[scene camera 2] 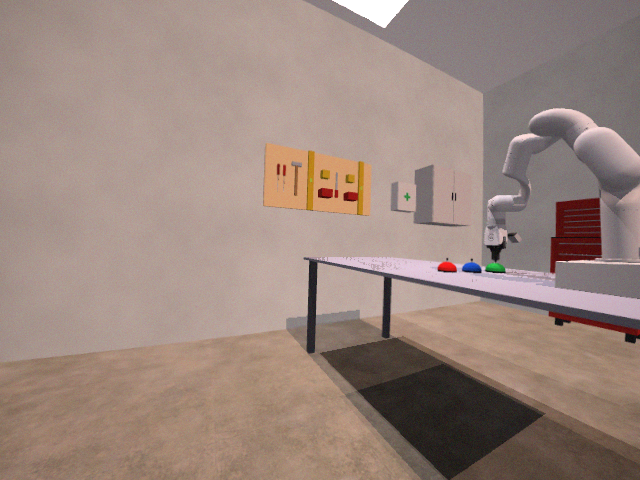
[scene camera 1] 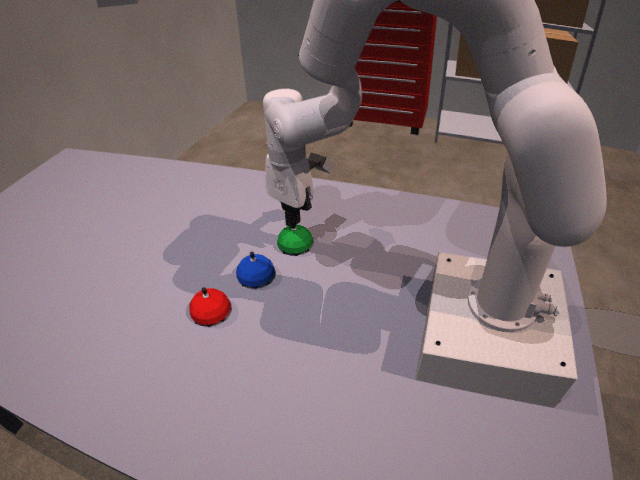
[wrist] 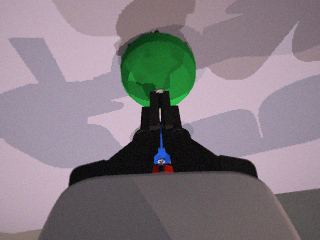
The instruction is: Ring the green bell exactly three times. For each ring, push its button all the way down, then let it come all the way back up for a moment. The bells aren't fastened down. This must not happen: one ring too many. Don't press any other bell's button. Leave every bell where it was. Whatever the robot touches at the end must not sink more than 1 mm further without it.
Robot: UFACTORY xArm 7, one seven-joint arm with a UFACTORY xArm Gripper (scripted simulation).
Observation:
I see my gripper, a green bell, a red bell and a blue bell.
My gripper also shows in scene camera 2 and in the wrist view.

